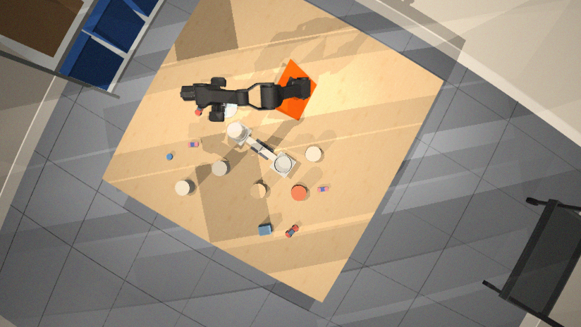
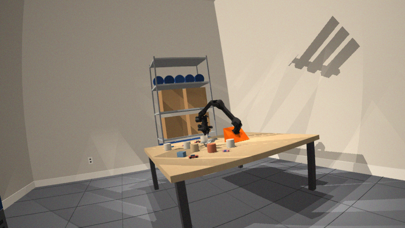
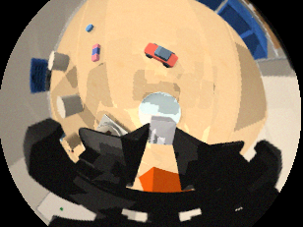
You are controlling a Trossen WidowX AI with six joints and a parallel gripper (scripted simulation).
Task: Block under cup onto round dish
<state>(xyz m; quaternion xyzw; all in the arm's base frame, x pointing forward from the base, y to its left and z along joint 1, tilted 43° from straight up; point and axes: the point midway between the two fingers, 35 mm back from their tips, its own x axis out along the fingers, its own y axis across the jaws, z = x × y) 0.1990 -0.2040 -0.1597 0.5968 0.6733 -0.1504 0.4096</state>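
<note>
My gripper tip is 7 cm above the round pale blue dish. From my gripper tip the other things lie so: terracotta cup: 22 cm ahead, 50 cm to the left, 3 cm below; small grey block: 1 cm above; blue cube: 46 cm ahead, 41 cm to the left, 5 cm below.
</note>
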